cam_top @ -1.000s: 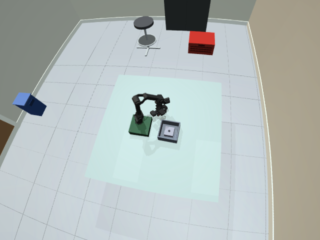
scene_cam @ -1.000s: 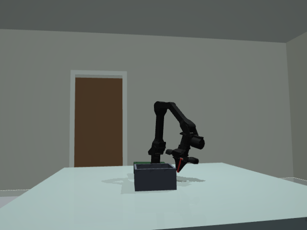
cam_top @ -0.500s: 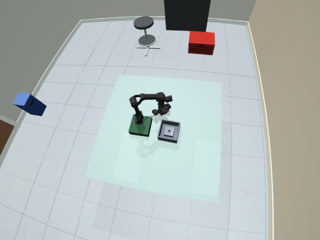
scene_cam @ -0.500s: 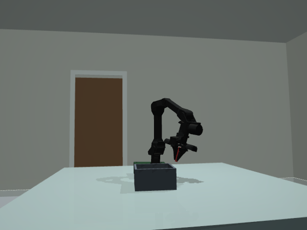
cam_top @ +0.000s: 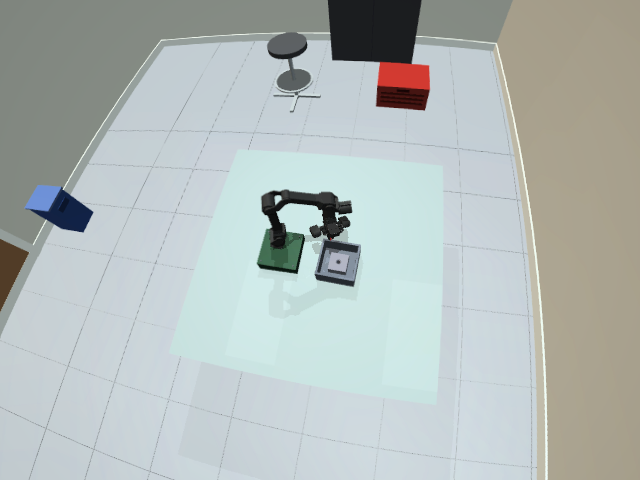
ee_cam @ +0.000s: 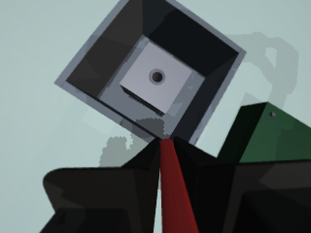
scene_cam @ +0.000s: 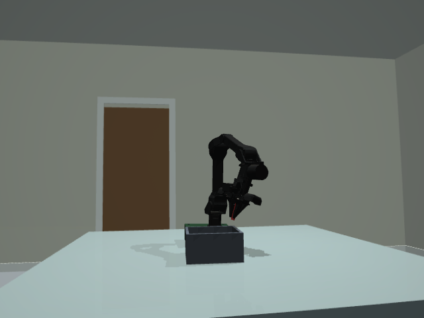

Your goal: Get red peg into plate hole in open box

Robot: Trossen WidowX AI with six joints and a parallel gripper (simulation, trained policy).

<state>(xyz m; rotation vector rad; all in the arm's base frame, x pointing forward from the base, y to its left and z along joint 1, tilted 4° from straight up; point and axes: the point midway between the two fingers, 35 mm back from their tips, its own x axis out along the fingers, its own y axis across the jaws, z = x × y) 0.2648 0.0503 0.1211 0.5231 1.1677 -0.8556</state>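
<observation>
My gripper tip is 10 mm past the red peg, 20 mm to the right of it and 30 mm below it. From my gripper tip the other things lie so: grey plate 50 mm ahead, 80 mm to the right, 90 mm below; then dark grey box 50 mm ahead, 80 mm to the right, 110 mm below.
</observation>
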